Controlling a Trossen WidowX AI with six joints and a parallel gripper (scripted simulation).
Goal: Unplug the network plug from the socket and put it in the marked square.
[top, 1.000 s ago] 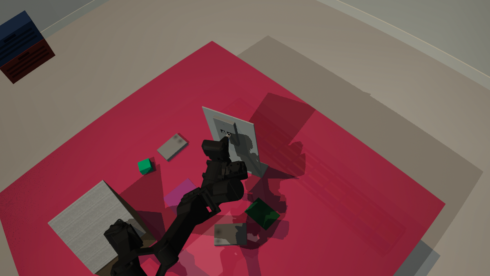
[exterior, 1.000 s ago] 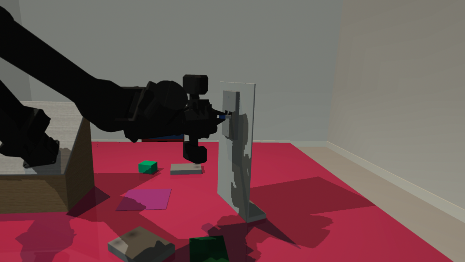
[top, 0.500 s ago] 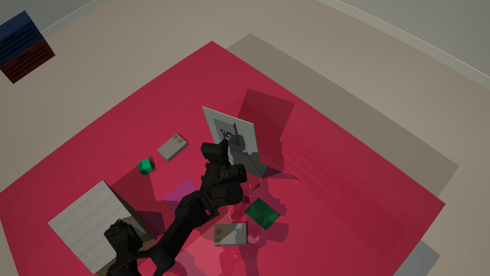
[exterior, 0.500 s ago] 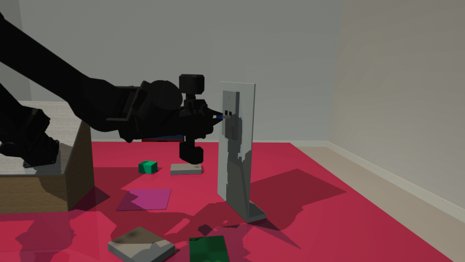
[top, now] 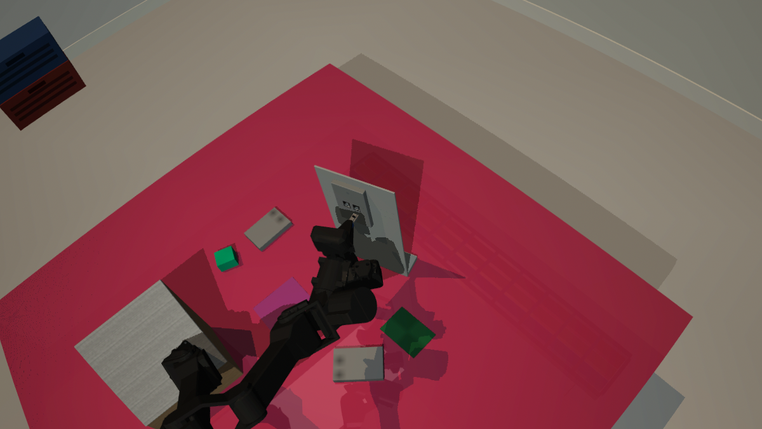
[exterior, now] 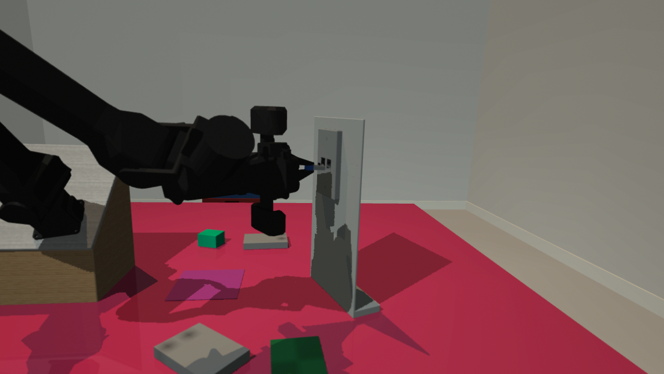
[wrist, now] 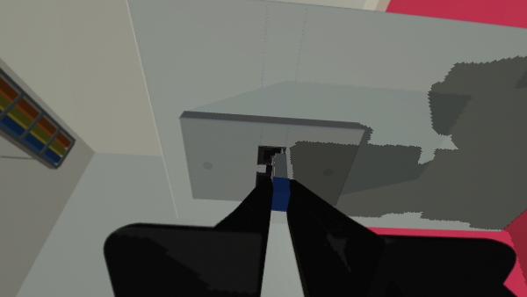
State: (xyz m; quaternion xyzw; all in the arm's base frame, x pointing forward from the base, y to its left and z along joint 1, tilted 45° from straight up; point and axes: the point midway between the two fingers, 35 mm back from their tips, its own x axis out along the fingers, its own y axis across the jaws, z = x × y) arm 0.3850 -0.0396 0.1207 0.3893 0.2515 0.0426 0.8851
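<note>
My gripper tip is now 18 cm past the purple square, 9 cm to the right of it and 24 cm above it. Round my gripper tip: network plug: 1 cm ahead; then thin pale tab: 1 cm ahead; then grey panel: 5 cm ahead, 2 cm to the left, 9 cm below.
</note>
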